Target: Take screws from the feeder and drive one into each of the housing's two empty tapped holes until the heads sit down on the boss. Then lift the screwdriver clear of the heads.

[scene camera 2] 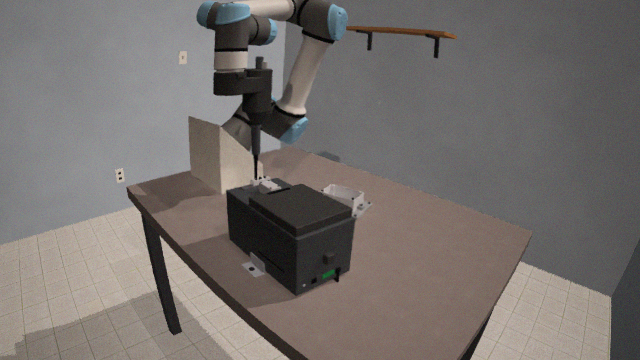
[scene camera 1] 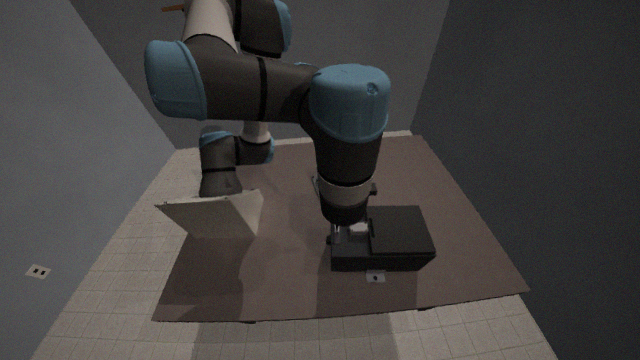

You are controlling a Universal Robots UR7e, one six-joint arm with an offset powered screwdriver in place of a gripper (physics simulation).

Note:
The pictures show: a black screw feeder.

